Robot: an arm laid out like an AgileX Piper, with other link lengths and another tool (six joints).
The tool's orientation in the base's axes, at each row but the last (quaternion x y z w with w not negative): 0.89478, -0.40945, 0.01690, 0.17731; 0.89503, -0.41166, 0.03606, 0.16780; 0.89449, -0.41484, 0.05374, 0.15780; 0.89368, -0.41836, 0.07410, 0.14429; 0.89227, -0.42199, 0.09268, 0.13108
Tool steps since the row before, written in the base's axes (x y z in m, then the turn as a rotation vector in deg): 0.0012, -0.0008, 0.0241, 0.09, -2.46, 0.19; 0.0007, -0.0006, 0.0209, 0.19, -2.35, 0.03; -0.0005, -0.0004, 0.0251, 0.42, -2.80, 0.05; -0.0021, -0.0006, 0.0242, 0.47, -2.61, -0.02; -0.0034, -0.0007, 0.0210, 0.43, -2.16, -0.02
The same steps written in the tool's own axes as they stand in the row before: 0.0056, 0.0069, -0.0224, 1.88, 1.47, 0.63; 0.0051, 0.0055, -0.0195, 1.83, 1.29, 0.73; 0.0057, 0.0066, -0.0236, 2.31, 1.39, 0.85; 0.0052, 0.0067, -0.0228, 2.19, 1.22, 0.86; 0.0042, 0.0063, -0.0199, 1.84, 0.98, 0.72
